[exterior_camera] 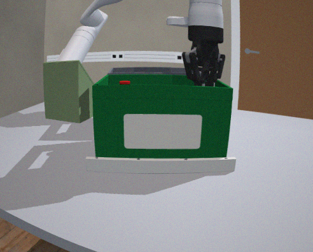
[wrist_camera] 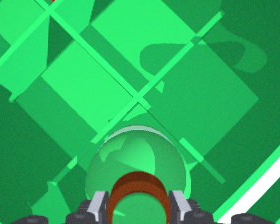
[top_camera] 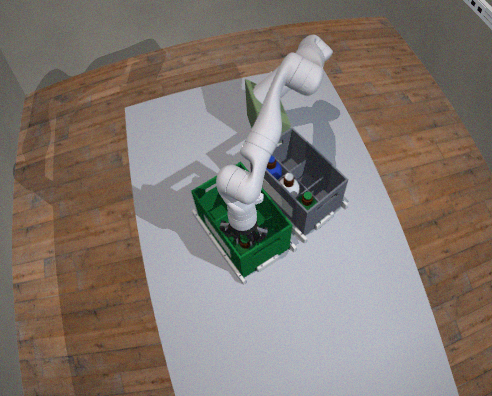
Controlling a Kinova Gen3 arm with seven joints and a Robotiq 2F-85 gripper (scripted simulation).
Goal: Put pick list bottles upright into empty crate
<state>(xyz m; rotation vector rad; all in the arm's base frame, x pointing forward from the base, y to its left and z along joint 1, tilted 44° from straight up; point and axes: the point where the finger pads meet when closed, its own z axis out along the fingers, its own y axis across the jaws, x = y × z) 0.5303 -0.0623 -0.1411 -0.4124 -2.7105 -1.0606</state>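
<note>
My hand is 100 mm past the green crate and 70 mm above it. Round my hand: white-label bottle (190 mm behind, 170 mm to the left, 70 mm below); then blue-label bottle (260 mm behind, 120 mm to the left, 70 mm below); then red-label bottle (200 mm behind, 10 mm to the left, 70 mm below).
</note>
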